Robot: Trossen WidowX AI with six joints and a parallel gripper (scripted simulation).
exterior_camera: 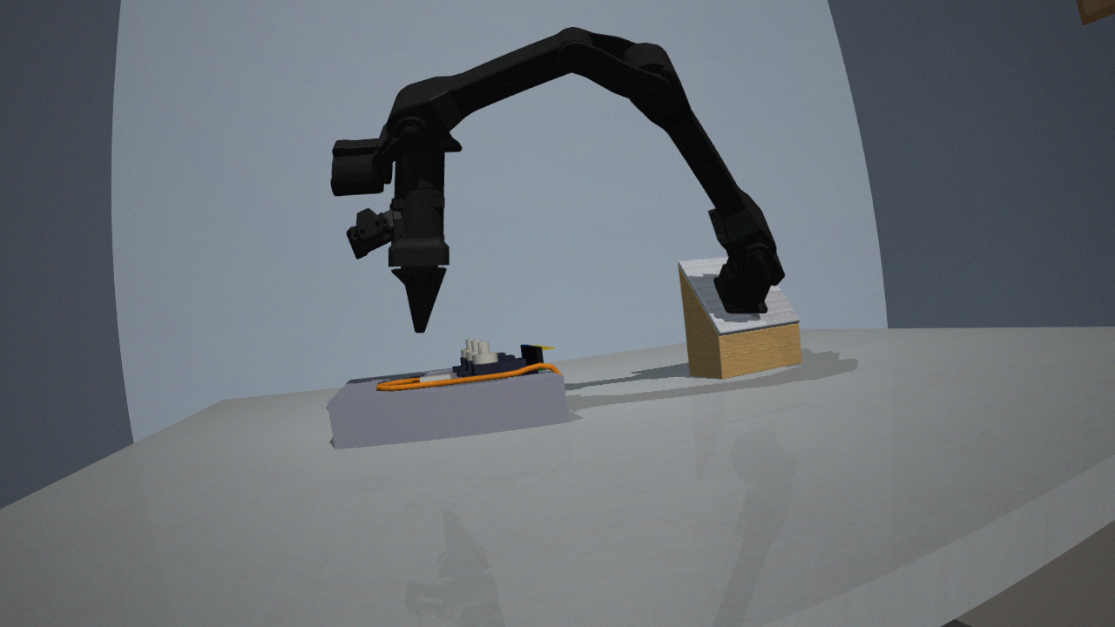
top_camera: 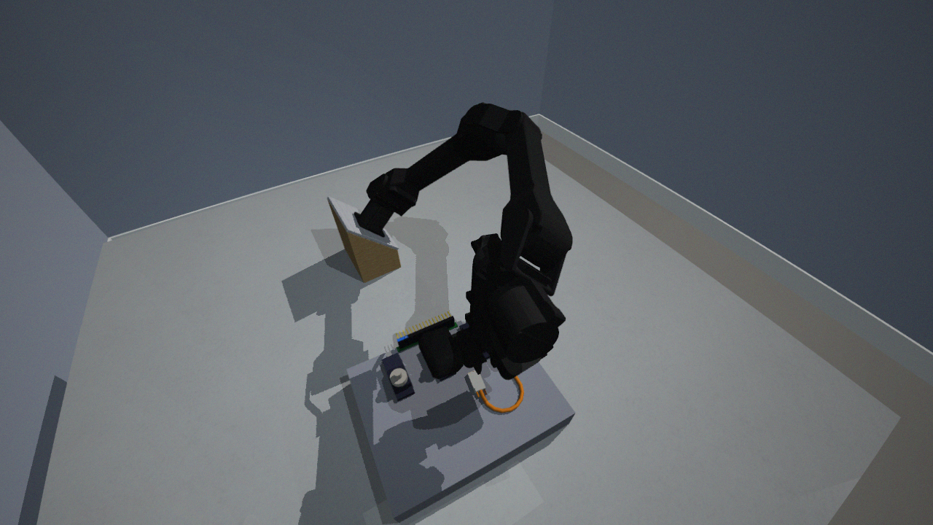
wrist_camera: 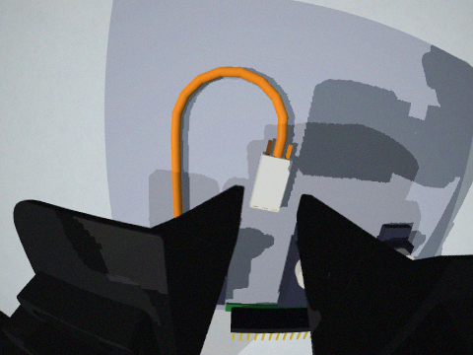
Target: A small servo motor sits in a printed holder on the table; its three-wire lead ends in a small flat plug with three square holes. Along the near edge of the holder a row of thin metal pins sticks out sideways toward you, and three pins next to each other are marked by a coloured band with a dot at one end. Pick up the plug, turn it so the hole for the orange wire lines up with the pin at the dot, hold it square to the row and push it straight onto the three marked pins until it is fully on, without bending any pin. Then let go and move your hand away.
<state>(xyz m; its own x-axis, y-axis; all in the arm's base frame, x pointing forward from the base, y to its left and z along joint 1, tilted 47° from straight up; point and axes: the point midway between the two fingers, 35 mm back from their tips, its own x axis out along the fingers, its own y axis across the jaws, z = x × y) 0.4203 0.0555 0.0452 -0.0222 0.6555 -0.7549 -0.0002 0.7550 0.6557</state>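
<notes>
The grey holder block lies 8 cm below my gripper tip, 5 cm to the right of it and 3 cm ahead of it. Round my gripper tip: blue band (13 cm behind, 9 cm to the right, 3 cm below).
</notes>
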